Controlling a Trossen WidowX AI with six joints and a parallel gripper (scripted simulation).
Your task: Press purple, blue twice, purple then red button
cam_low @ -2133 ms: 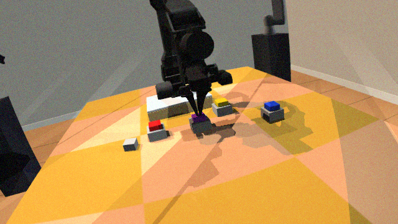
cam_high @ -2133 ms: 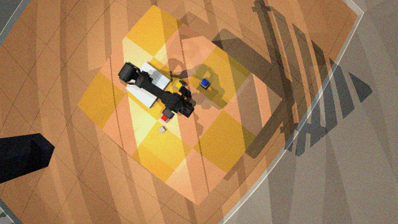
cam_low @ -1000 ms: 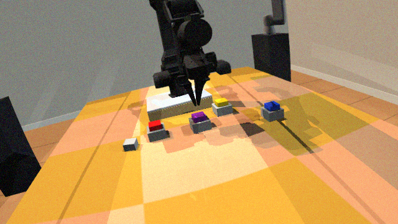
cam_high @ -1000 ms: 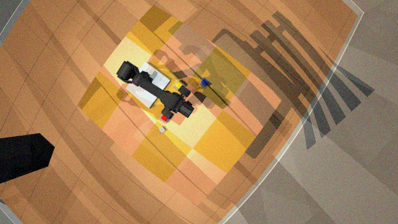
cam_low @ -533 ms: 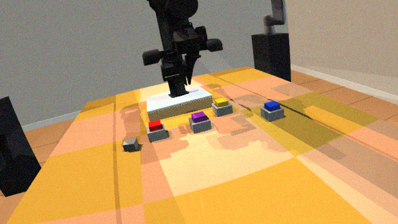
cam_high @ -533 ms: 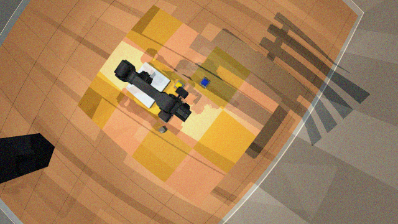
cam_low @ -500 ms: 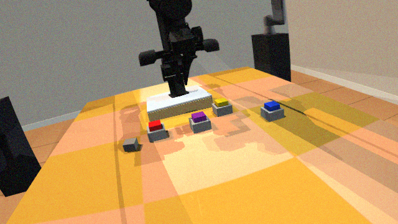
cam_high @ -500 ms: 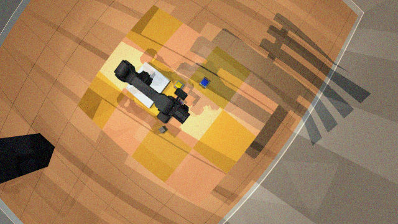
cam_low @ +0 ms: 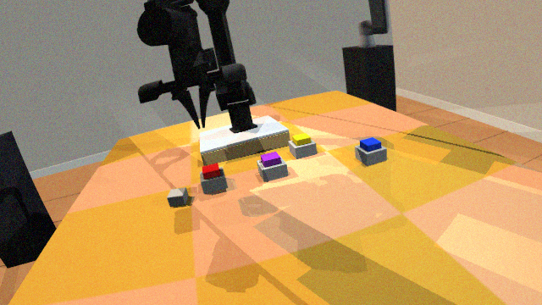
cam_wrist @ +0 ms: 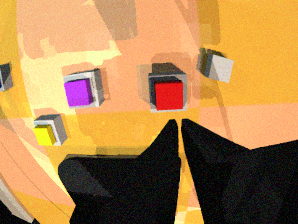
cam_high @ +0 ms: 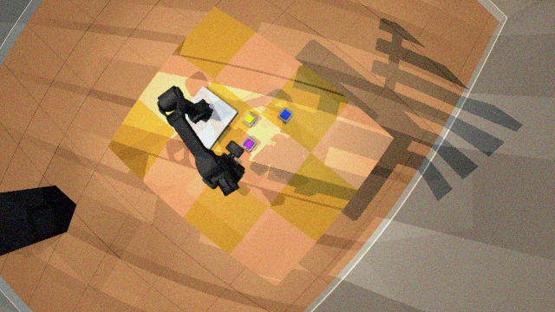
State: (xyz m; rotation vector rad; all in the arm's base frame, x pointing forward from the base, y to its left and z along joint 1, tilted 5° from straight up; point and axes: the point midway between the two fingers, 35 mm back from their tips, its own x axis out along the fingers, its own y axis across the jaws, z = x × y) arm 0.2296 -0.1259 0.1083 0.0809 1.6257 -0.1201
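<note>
Right now my gripper tip is 1 cm past the red button and 9 cm above it. From my gripper tip the other things lie so: yellow button (3 cm behind, 21 cm to the left, 9 cm below); then small grey block (2 cm ahead, 8 cm to the right, 11 cm below); then purple button (2 cm ahead, 11 cm to the left, 9 cm below).
</note>
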